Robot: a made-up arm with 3 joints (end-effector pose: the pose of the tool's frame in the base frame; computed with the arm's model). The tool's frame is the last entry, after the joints. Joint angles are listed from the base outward.
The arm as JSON. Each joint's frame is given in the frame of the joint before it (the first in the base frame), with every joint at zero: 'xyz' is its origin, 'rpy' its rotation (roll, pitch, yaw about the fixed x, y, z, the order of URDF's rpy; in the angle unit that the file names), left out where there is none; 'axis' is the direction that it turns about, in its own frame. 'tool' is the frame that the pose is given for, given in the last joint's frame.
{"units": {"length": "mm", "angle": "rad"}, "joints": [
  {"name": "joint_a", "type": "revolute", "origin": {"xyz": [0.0, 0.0, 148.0]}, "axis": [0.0, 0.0, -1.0]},
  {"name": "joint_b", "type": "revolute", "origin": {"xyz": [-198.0, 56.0, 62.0]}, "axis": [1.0, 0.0, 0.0]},
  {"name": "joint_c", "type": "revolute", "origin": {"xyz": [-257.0, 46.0, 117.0]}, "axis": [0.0, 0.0, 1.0]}
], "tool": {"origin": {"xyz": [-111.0, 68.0, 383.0]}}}
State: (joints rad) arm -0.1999 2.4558 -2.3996
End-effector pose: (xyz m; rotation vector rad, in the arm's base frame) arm -0.2581 -0.3742 -0.1321 0.7234 2.6032 -0.8596
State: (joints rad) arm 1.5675 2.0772 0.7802
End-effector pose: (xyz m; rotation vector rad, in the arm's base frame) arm -0.3910 0.5804 -0.0183 0.8169 -1.9486 -0.4772
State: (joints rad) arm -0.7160 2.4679 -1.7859
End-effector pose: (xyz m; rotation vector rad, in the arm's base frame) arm -0.0355 -0.5151 -0.0935 0.7939 2.3970 -0.4508
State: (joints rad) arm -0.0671 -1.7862 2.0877
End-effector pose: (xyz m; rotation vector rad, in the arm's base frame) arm -0.4959 0.5304 0.1853 -1.1010 1.7541 1.4681
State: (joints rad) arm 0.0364 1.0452 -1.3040
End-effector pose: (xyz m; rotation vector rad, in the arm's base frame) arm -0.4290 -0.2753 0.6088 0.9033 0.6638 -1.2088
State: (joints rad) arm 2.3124 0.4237 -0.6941
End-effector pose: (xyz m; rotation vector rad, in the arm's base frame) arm 0.3391 0.3631 0.7354 0.4377 -0.4590 -2.9419
